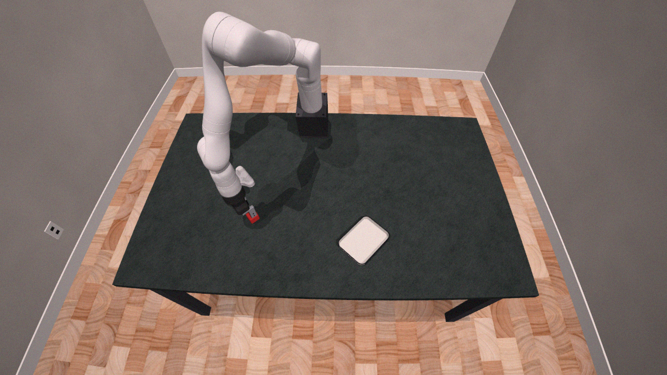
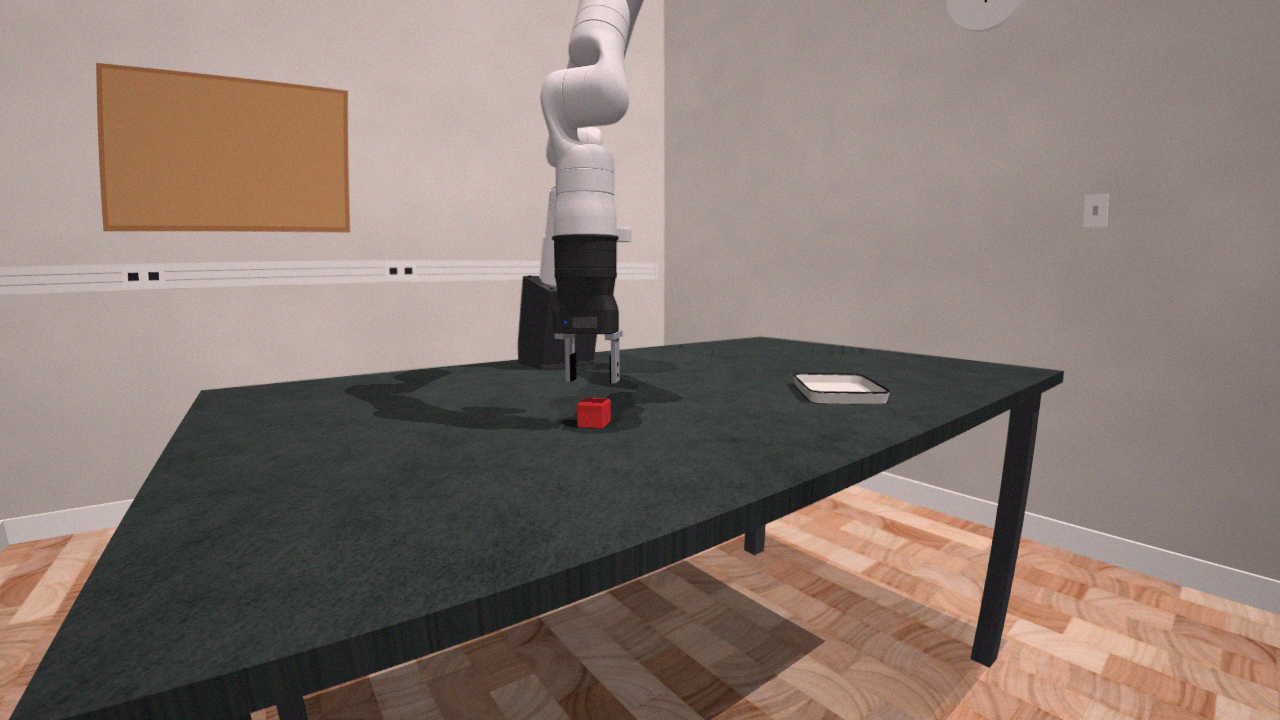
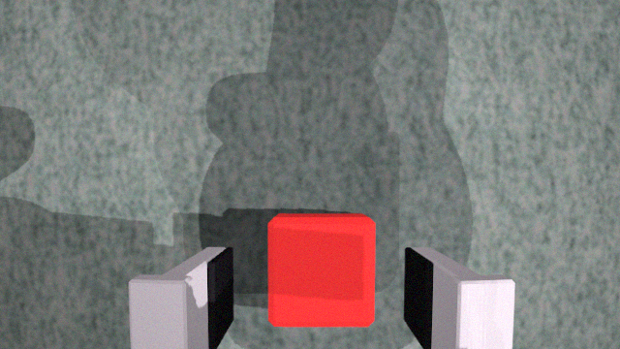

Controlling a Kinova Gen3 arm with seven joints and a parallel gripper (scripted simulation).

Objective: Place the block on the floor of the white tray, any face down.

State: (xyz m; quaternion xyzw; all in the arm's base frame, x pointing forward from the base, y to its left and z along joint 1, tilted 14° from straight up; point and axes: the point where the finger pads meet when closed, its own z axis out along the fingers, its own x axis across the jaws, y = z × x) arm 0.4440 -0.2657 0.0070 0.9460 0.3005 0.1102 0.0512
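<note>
Right now my hand is 60 mm above the red block. The rest, counted from my hand: white tray (140 mm ahead, 410 mm to the left, 60 mm below).
</note>
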